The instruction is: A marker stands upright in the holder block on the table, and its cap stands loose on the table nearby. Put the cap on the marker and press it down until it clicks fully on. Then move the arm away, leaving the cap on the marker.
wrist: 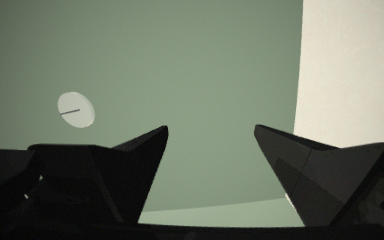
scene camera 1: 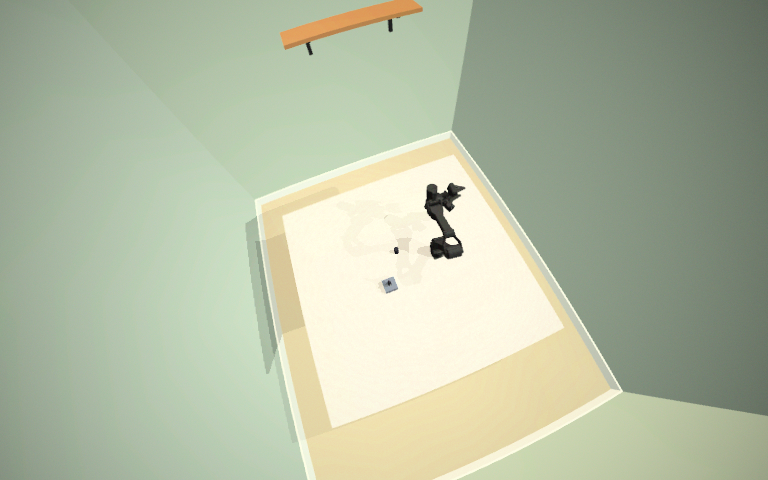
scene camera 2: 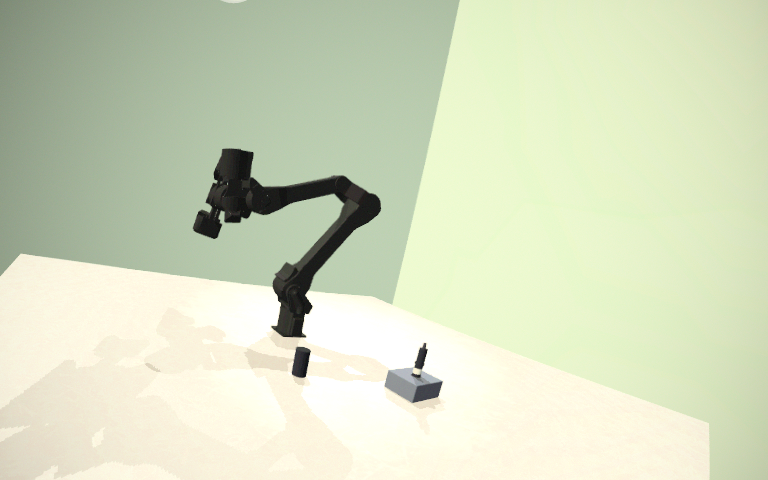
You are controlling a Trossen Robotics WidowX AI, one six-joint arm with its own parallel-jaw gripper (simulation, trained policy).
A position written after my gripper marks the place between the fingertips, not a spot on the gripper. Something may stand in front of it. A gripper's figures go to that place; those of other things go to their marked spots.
Labels:
My gripper (scene camera 2: pixel 210 195): 100 cm from the lens. A grey holder block (scene camera 2: pixel 410 392): 69 cm from the lens.

